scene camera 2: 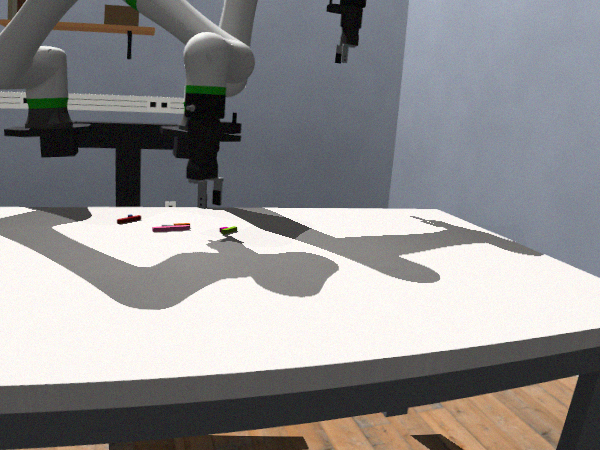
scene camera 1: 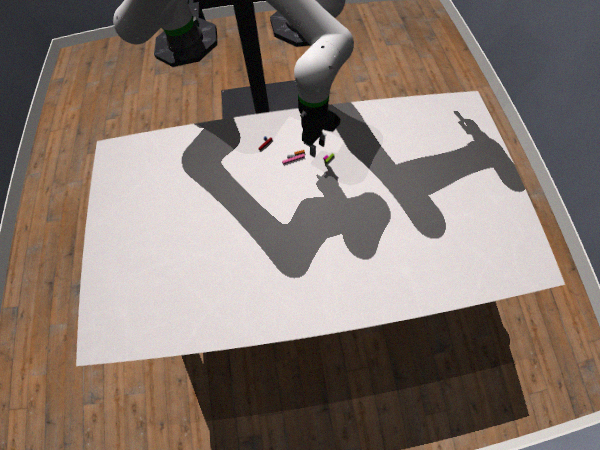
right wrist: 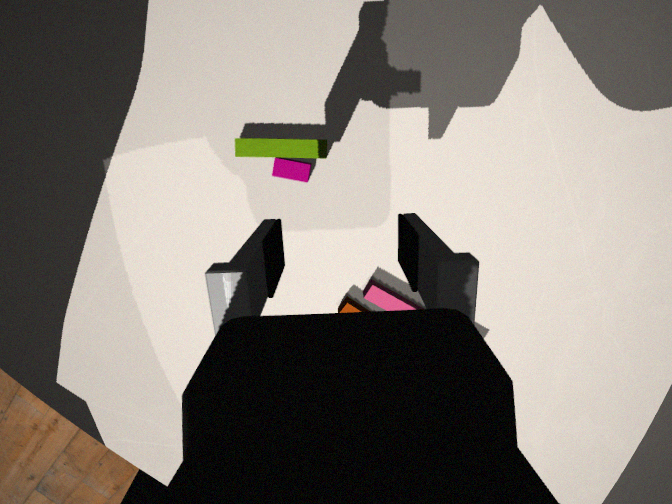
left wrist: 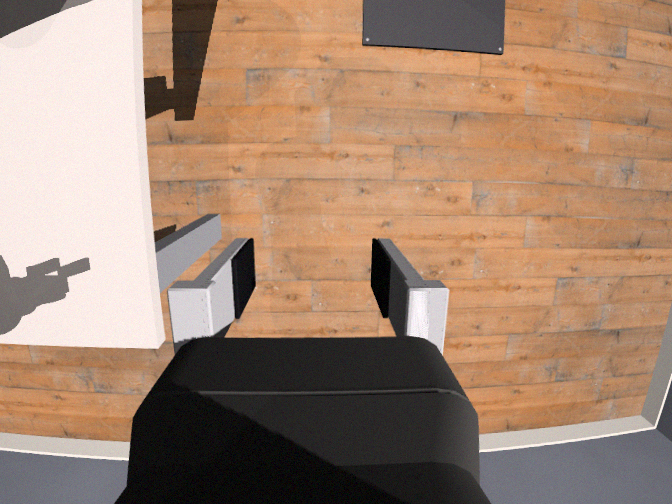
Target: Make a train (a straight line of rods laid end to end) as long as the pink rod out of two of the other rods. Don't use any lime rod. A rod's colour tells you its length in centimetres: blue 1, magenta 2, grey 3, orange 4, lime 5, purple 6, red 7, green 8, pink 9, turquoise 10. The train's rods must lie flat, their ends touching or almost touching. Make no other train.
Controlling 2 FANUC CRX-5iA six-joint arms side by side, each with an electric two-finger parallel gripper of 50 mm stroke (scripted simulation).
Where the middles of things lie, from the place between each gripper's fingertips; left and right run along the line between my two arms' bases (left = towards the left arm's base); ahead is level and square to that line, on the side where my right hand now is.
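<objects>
My right gripper [scene camera 2: 209, 206] is 70 mm above the magenta rod [right wrist: 291, 169] and 40 mm to the right of it. Counting from my right hand, I find the lime rod [right wrist: 244, 147] 70 mm below, 50 mm to the left and 10 mm ahead, while the pink rod [right wrist: 374, 292] is 70 mm below, 90 mm to the right and 10 mm behind.
As for my left gripper [scene camera 2: 340, 62], it is 48 cm above the lime rod, 48 cm to the left of it and 55 cm short of it. The pink rod, seen from my left hand, is 48 cm below, 62 cm to the right and 52 cm ahead; the magenta rod is 48 cm below that same left hand, 49 cm to the right of it and 54 cm ahead of it.
</objects>
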